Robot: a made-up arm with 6 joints. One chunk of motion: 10 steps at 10 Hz.
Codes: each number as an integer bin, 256 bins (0 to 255) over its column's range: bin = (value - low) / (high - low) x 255, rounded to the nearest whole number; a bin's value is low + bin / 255 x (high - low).
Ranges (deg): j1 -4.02..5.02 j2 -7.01..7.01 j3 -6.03..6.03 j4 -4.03..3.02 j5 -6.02..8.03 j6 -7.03..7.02
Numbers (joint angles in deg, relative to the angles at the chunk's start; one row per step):
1: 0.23 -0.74 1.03 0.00 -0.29 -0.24
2: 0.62 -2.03 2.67 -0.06 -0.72 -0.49
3: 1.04 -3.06 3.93 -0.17 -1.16 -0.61
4: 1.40 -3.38 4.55 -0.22 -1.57 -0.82
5: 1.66 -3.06 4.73 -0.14 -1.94 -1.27
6: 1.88 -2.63 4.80 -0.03 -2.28 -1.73
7: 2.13 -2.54 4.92 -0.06 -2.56 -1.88
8: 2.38 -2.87 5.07 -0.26 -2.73 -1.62
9: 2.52 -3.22 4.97 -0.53 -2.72 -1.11
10: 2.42 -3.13 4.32 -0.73 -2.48 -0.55
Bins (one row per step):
1: 120 114 149 146 104 123
2: 131 91 184 144 96 119
3: 143 72 211 140 88 117
4: 153 66 224 138 81 113
5: 160 72 228 141 74 105
6: 166 80 229 145 68 96
7: 173 81 232 144 63 93
8: 181 75 235 136 60 98
9: 184 69 233 127 60 107
10: 182 71 219 119 64 118

